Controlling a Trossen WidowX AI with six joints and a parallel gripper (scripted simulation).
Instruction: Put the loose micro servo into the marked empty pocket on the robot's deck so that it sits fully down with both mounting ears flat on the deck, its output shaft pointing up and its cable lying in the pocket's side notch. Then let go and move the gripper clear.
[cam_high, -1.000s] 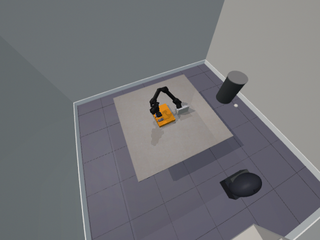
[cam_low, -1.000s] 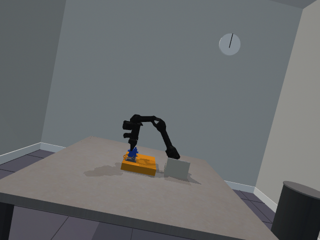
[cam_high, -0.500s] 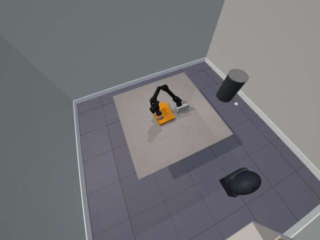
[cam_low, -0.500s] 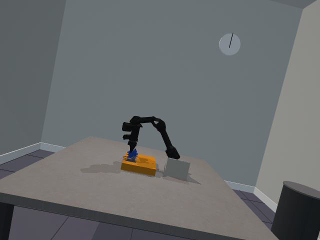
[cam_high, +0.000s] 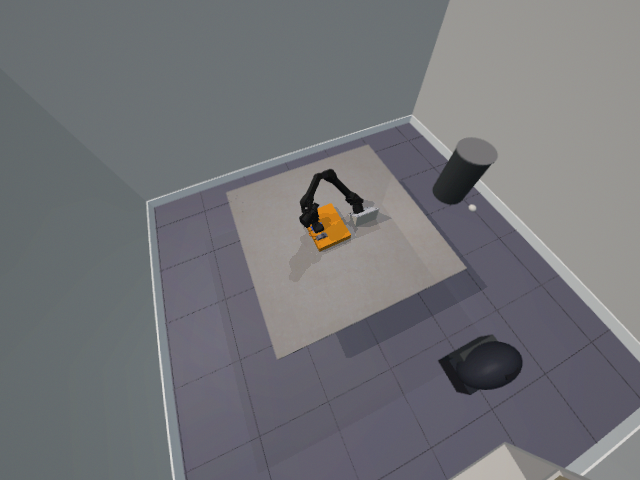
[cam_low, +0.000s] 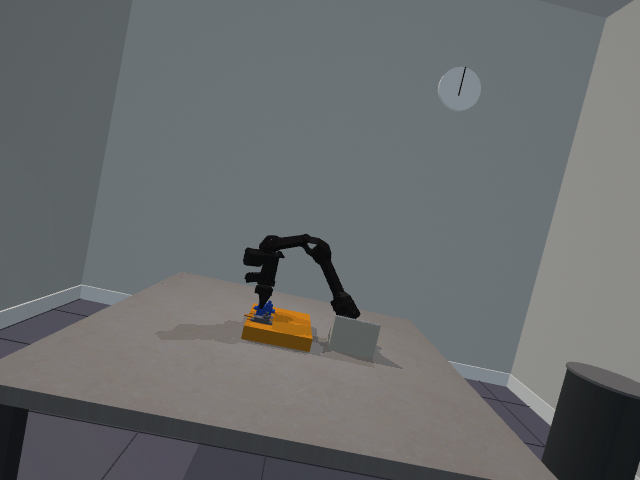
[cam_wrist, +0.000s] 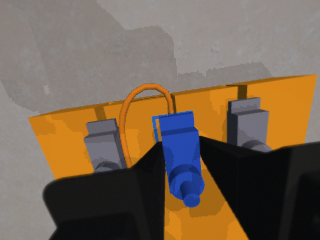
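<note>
My gripper tip is now 12 cm past the orange deck and 5 cm above it.
</note>
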